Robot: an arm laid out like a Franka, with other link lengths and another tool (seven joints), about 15 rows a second.
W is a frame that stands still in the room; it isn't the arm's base.
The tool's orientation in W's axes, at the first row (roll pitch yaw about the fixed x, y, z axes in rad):
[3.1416, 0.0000, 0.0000]
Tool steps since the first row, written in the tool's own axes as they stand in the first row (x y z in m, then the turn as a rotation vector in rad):
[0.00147, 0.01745, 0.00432, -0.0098, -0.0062, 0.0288]
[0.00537, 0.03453, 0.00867, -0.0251, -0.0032, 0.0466]
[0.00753, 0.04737, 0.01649, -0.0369, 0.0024, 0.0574]
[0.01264, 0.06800, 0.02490, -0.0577, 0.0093, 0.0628]
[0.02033, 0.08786, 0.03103, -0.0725, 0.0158, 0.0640]
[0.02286, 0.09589, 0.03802, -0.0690, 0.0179, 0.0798]
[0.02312, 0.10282, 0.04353, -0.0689, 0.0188, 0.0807]
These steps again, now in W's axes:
[0.00147, -0.01745, -0.00432, -0.0098, 0.0062, -0.0288]
[0.00537, -0.03453, -0.00867, -0.0251, 0.0032, -0.0466]
[0.00753, -0.04737, -0.01649, -0.0369, -0.0024, -0.0574]
[0.01264, -0.06800, -0.02490, -0.0577, -0.0093, -0.0628]
[0.02033, -0.08786, -0.03103, -0.0725, -0.0158, -0.0640]
[0.02286, -0.09589, -0.03802, -0.0690, -0.0179, -0.0798]
[0.02312, -0.10282, -0.04353, -0.0689, -0.0188, -0.0807]

